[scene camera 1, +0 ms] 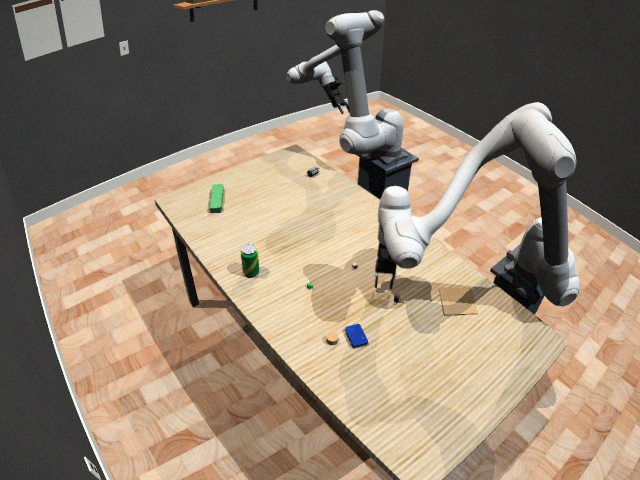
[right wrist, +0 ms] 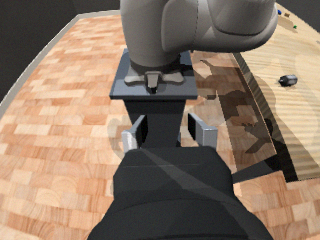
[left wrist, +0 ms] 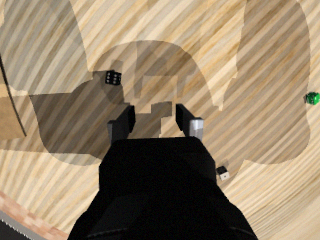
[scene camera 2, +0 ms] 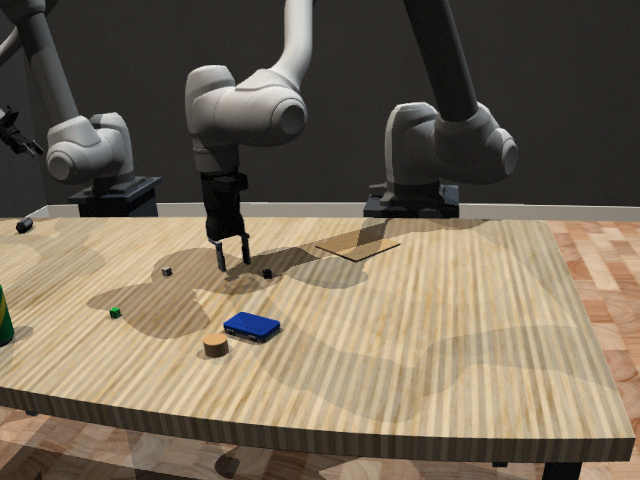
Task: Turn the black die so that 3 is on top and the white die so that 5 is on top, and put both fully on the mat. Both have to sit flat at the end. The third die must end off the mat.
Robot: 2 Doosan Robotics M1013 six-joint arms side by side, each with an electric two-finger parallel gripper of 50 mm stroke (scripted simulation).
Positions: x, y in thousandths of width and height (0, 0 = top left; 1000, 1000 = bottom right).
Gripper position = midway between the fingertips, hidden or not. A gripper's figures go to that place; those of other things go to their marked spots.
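The left gripper (scene camera 2: 366, 555) is sitting 1.27 m from the lens, and there's a tan mat (scene camera 2: 560, 511) that's 1.39 m from the lens.
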